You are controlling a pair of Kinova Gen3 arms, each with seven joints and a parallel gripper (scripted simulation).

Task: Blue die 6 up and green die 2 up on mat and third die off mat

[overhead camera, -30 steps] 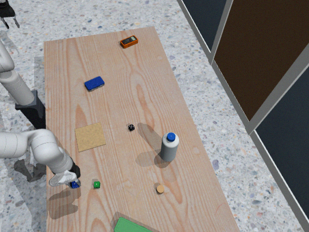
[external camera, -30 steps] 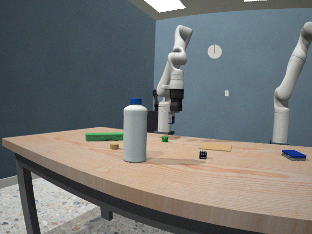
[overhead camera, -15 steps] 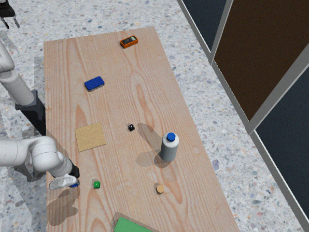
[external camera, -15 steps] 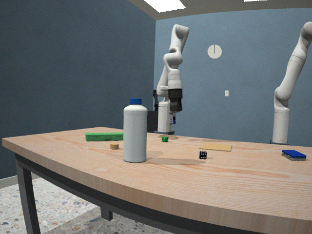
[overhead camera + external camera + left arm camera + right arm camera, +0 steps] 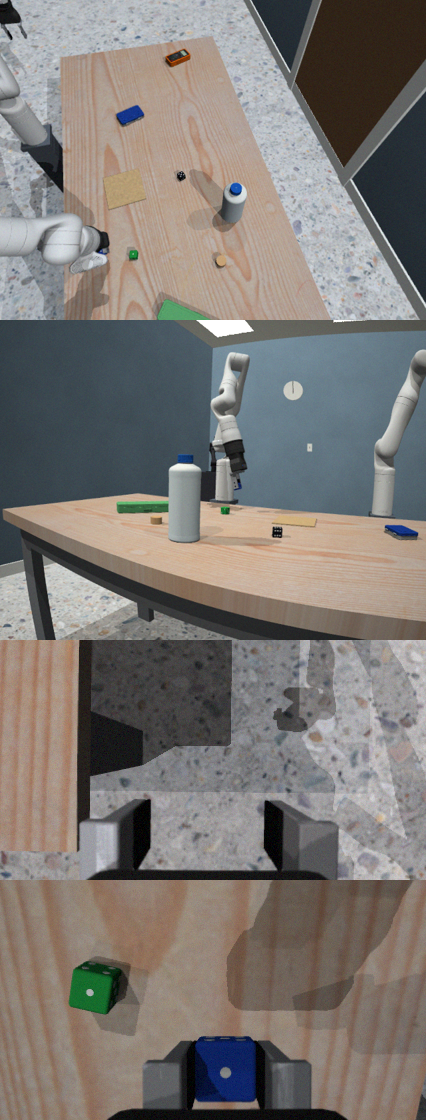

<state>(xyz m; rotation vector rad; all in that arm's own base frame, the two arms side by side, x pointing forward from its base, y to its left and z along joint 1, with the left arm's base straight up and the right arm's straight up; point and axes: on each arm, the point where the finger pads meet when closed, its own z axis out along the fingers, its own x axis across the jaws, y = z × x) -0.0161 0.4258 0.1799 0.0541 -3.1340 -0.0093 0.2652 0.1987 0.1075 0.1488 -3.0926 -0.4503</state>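
Note:
My right gripper is now 10 cm above the green die and 8 cm short of it. From my right hand the other things lie so: green case: 25 cm to the right, 24 cm ahead, 9 cm below; blue die: 1 cm below; tan mat: 26 cm to the left, 11 cm below, 7 cm ahead.

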